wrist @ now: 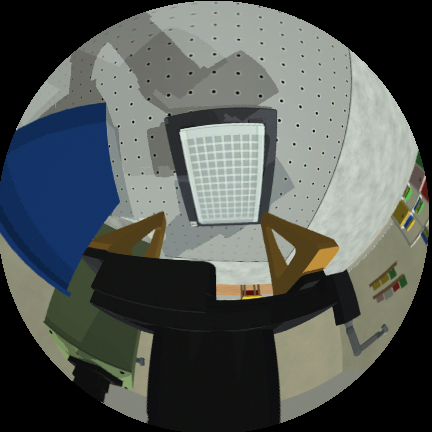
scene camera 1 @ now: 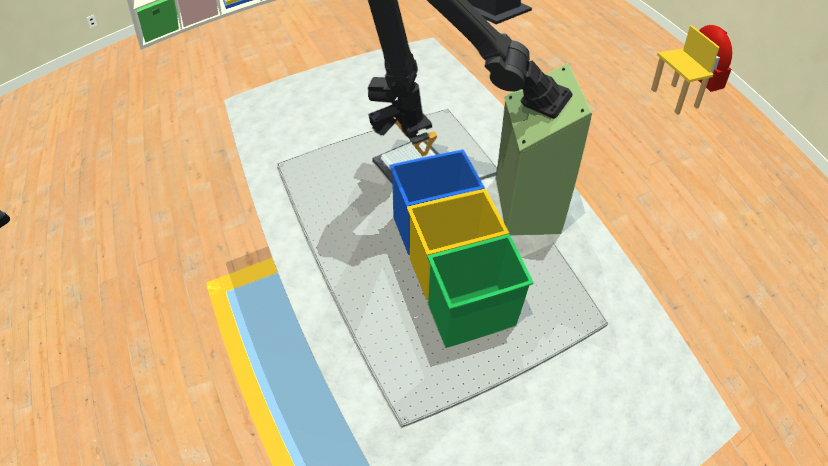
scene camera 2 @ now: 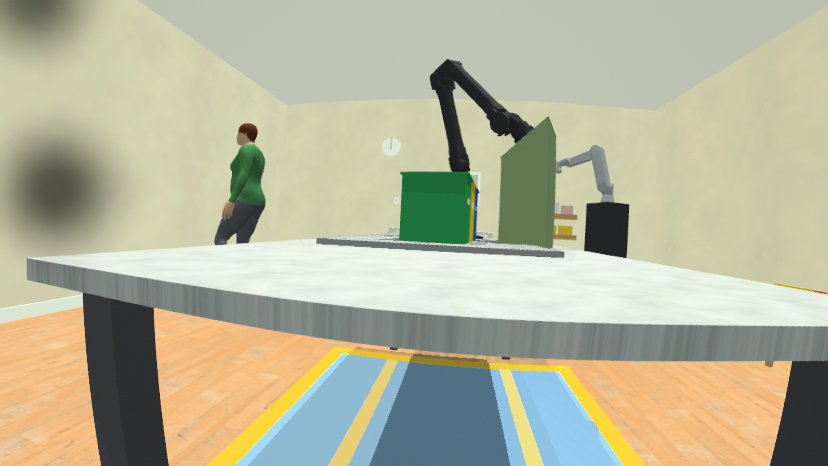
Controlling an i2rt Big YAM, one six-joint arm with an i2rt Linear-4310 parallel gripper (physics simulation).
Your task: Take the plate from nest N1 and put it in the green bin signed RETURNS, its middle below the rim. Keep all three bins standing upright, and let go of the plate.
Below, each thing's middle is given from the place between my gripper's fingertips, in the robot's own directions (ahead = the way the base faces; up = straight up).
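Labels:
Measured from my hand, the gridded plate (wrist: 224, 162) is 10 mm ahead, 20 mm to the right and 50 mm below. The blue bin (scene camera 1: 426, 179) is 120 mm ahead of my hand, 190 mm to the left of it and 20 mm above it. As for the yellow bin (scene camera 1: 444, 224), I find it 180 mm ahead of my hand and 310 mm to the left of it, and it too is 20 mm above. Then there is the green bin (scene camera 1: 476, 290), which from my hand is 240 mm ahead, 430 mm to the left and 20 mm above.

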